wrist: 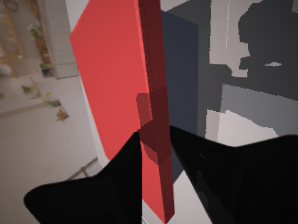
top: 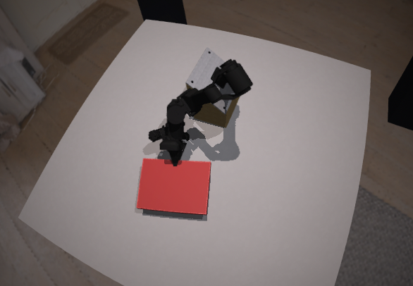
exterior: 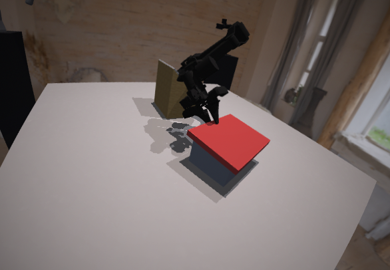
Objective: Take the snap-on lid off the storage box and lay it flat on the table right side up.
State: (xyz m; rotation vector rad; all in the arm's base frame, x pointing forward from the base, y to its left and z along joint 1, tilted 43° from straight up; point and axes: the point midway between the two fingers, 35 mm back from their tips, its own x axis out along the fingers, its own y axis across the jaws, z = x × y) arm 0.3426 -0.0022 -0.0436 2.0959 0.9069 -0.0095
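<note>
The red lid is 70 mm ahead of my gripper tip and 20 mm to the left of it. Also, from my gripper tip: grey-blue storage box: 70 mm ahead, 20 mm to the left, 60 mm below.
</note>
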